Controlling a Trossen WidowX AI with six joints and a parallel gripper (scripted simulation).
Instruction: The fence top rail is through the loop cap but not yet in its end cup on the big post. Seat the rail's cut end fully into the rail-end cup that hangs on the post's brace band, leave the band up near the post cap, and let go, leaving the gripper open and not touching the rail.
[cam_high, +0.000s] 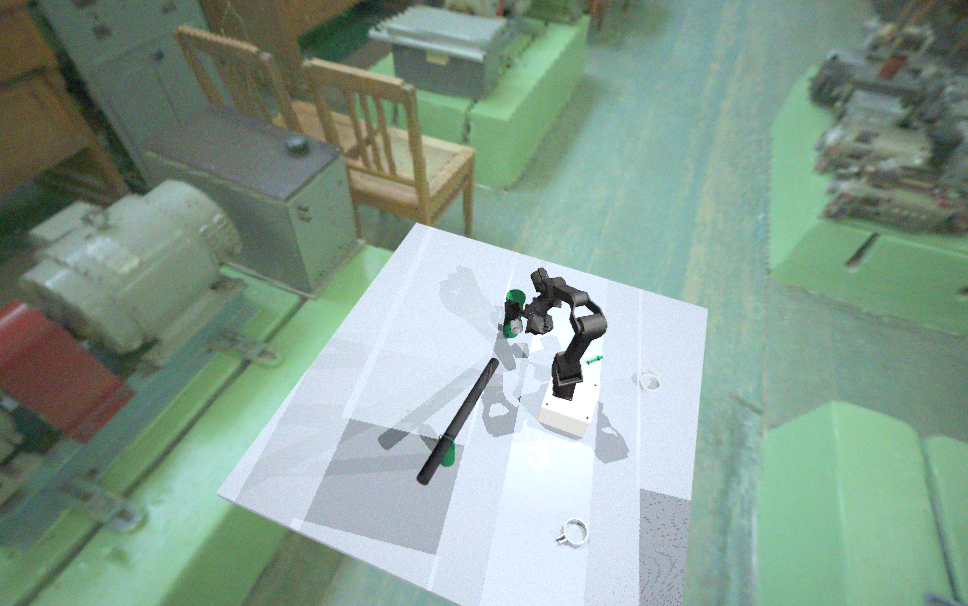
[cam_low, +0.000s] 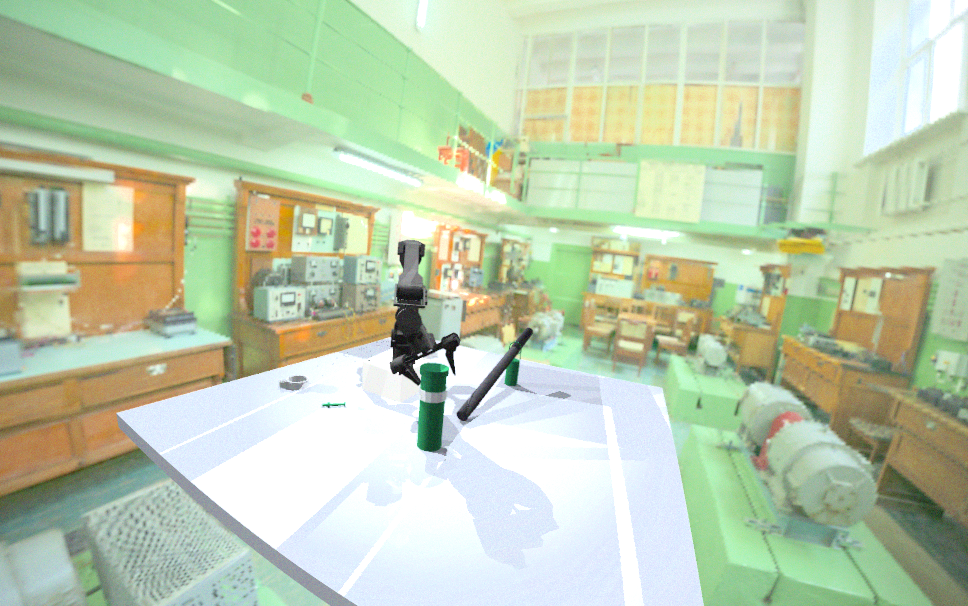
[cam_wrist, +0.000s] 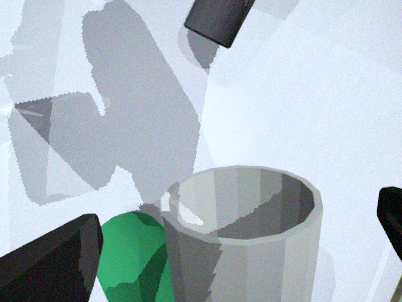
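Right now the grey rail-end cup is 2 cm to the right of my gripper tip and 1 cm above it. The rest, counted from my gripper tip: small green bolt 30 cm behind, 6 cm to the right, 13 cm below; green loop cap 8 cm ahead, 46 cm to the left, 3 cm below.
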